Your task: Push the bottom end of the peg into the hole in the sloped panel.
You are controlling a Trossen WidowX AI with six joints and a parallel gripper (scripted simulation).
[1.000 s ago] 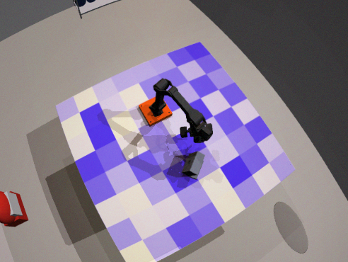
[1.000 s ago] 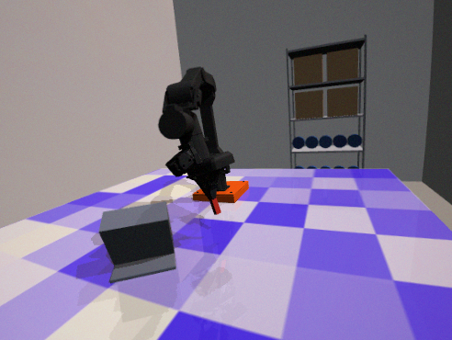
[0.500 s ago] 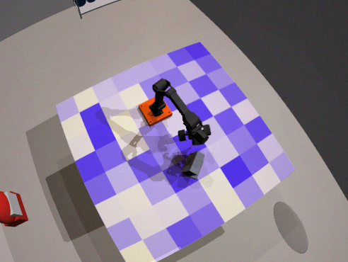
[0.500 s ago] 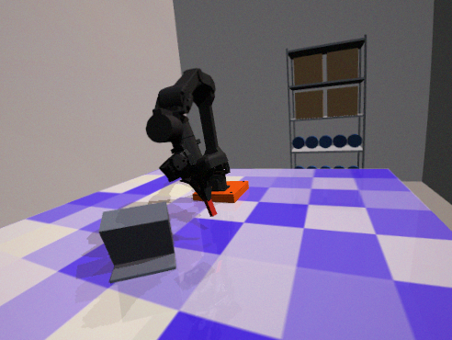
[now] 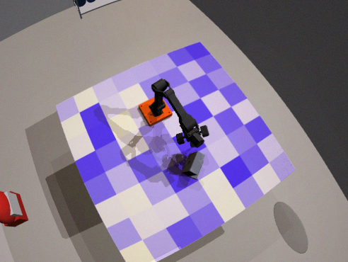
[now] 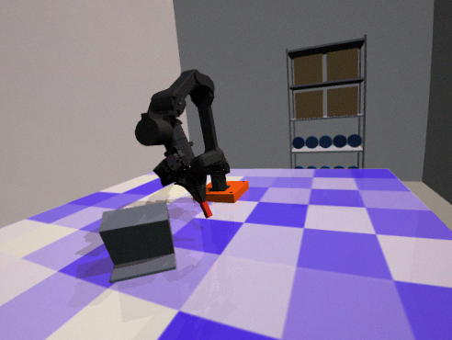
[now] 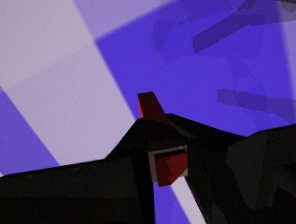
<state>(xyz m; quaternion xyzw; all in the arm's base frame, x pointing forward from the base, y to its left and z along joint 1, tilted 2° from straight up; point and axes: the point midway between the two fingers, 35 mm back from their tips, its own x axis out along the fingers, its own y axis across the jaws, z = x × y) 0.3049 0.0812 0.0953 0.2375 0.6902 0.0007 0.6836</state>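
The grey sloped panel is 120 mm ahead of my gripper tip, 90 mm to the right of it and 30 mm below it. Also, from my gripper tip: red peg: 10 mm to the right, 20 mm above.
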